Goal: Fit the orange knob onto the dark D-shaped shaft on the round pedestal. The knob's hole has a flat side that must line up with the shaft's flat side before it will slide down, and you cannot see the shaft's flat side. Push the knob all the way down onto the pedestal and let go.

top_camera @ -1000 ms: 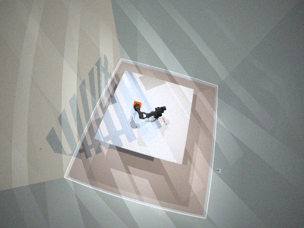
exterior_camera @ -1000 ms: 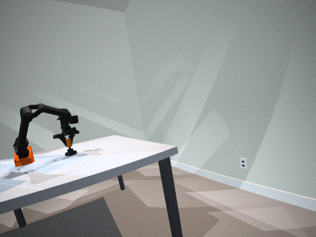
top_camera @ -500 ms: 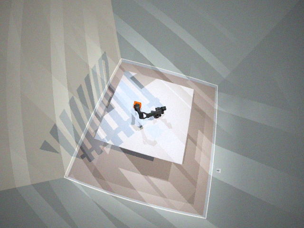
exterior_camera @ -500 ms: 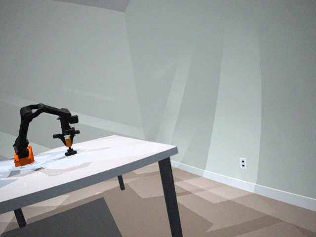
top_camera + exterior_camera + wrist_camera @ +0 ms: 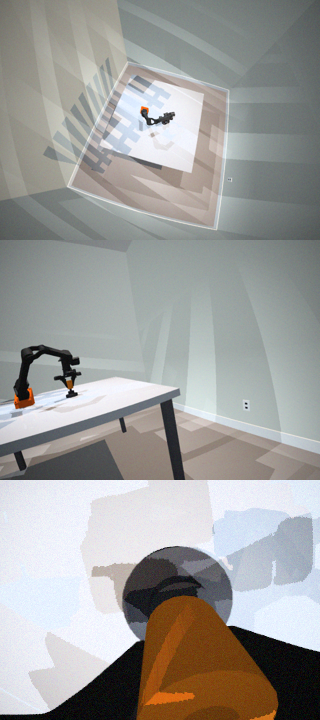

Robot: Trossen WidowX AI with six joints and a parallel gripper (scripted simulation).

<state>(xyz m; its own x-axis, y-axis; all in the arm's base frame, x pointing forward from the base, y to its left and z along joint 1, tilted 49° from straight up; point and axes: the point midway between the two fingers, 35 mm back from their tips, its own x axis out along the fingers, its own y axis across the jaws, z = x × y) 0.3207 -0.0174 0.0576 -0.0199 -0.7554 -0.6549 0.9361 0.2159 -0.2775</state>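
My gripper tip is now 40 mm above the dark round pedestal. Round my gripper tip: orange knob: 20 mm above.
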